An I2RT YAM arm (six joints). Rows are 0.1 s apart.
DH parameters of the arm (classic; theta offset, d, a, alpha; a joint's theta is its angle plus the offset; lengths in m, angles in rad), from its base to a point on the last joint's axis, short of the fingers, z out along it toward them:
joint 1: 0 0.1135 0.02 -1.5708
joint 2: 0 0 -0.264 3.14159
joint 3: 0.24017 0 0.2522 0
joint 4: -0.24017 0 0.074 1.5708
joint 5: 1.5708 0 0 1.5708
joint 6: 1.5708 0.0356 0 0
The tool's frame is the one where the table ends.
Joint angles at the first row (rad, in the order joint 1, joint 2, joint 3, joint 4, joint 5, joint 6):
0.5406 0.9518 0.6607 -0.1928 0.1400 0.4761
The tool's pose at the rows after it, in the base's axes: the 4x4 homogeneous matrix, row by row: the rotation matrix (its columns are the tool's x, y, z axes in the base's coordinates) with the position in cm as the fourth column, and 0 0 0 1 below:
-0.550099 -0.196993 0.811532 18.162; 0.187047 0.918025 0.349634 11.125; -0.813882 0.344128 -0.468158 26.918; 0 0 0 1
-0.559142 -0.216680 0.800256 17.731; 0.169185 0.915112 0.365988 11.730; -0.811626 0.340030 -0.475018 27.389; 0 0 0 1
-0.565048 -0.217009 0.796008 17.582; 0.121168 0.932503 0.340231 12.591; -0.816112 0.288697 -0.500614 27.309; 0 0 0 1
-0.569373 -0.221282 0.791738 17.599; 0.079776 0.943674 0.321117 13.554; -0.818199 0.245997 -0.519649 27.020; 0 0 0 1
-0.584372 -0.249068 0.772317 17.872; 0.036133 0.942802 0.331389 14.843; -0.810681 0.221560 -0.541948 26.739; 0 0 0 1
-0.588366 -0.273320 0.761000 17.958; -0.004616 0.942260 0.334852 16.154; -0.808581 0.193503 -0.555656 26.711; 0 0 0 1
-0.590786 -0.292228 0.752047 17.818; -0.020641 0.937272 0.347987 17.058; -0.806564 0.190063 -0.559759 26.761; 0 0 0 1
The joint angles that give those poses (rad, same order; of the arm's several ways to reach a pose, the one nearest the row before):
0.5742 0.9414 0.6773 -0.2289 0.1478 0.4790
0.6112 0.9416 0.6993 -0.2597 0.1601 0.4840
0.6572 0.9691 0.7199 -0.2893 0.2186 0.4689
0.6985 1.0055 0.7341 -0.2975 0.2663 0.4588
0.7347 1.0600 0.7585 -0.2968 0.2753 0.4500
0.7759 1.1074 0.7888 -0.3018 0.2984 0.4419
0.8073 1.1318 0.8064 -0.3023 0.3075 0.4476

